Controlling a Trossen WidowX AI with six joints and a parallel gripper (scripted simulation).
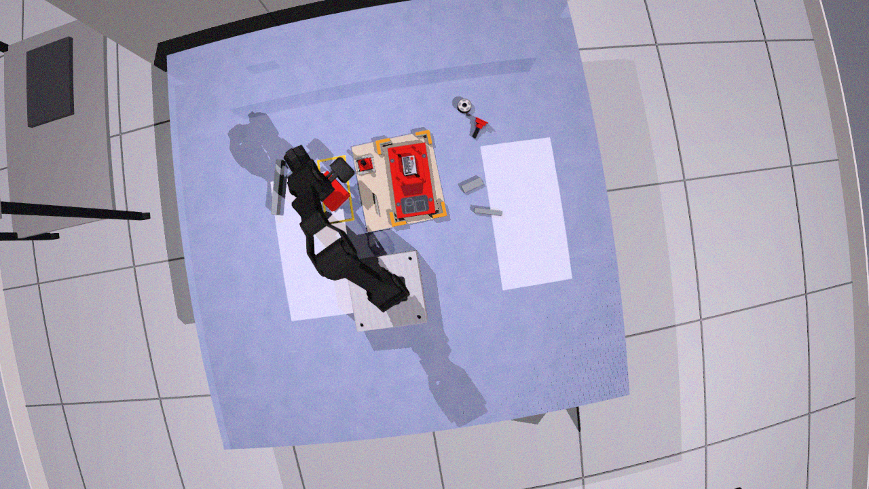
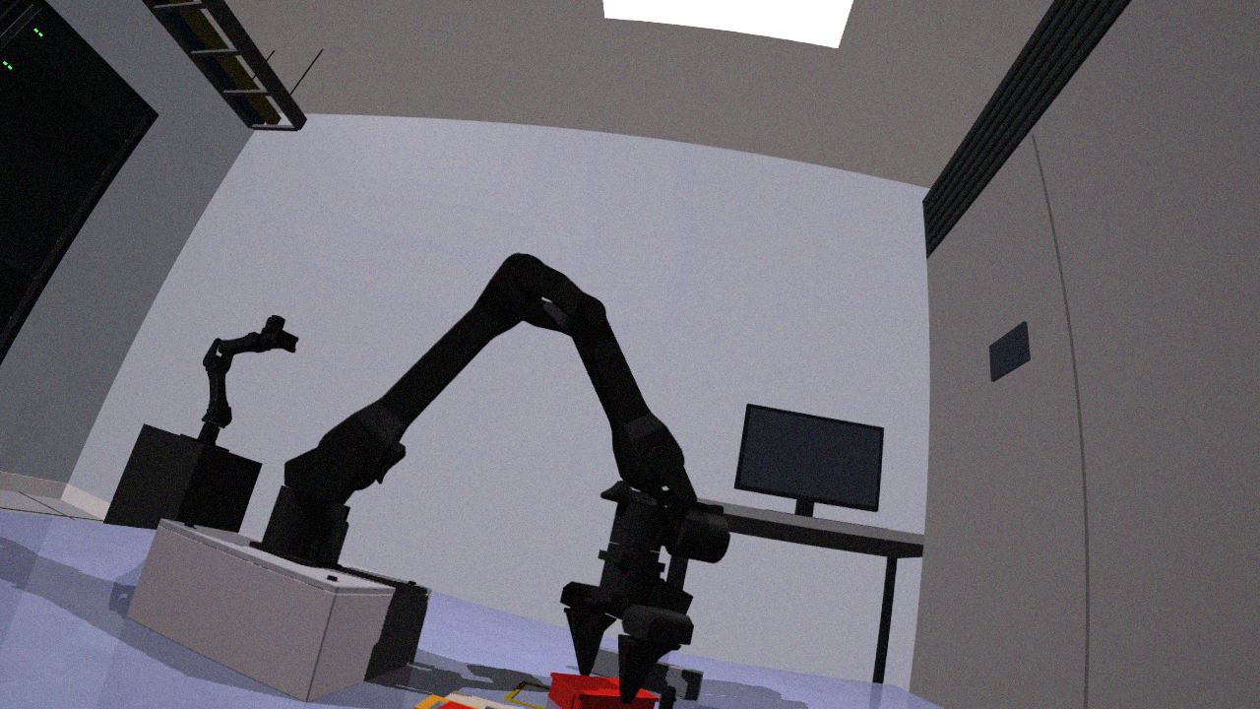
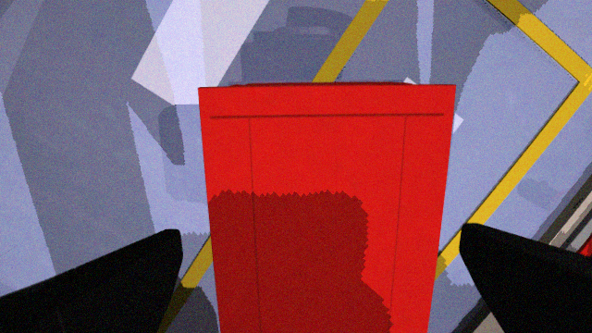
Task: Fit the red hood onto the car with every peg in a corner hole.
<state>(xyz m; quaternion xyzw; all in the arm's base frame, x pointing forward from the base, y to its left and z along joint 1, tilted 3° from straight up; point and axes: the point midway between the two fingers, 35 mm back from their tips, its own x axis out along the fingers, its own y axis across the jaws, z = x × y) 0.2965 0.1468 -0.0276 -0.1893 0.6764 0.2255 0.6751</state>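
Right now my gripper tip is 10 mm above the red hood. From my gripper tip the other things lie so: wheel: 180 mm ahead, 420 mm to the right, 10 mm below; engine block: 30 mm ahead, 230 mm to the right.
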